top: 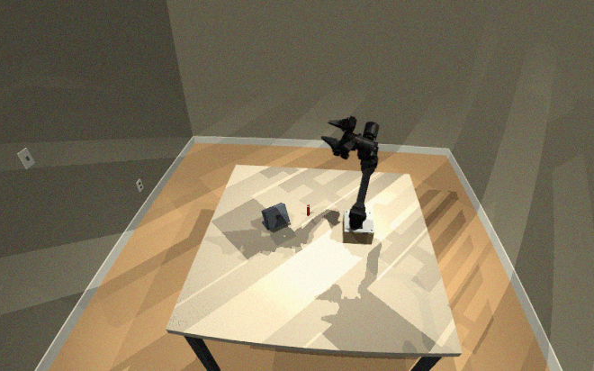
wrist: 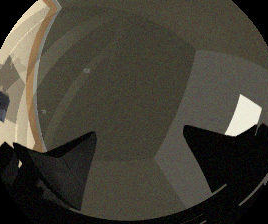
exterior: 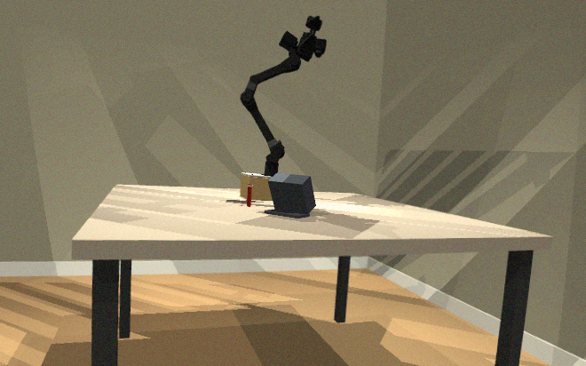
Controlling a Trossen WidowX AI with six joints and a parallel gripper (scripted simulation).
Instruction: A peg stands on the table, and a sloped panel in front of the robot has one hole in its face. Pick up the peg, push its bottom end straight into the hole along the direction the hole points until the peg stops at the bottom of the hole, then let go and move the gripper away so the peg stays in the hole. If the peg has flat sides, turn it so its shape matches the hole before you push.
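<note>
My gripper tip is 65 cm above the red peg, 24 cm to the left of it and 4 cm short of it. From my gripper tip the other things lie so: sloped panel 63 cm below, 23 cm ahead, 17 cm to the right.
</note>
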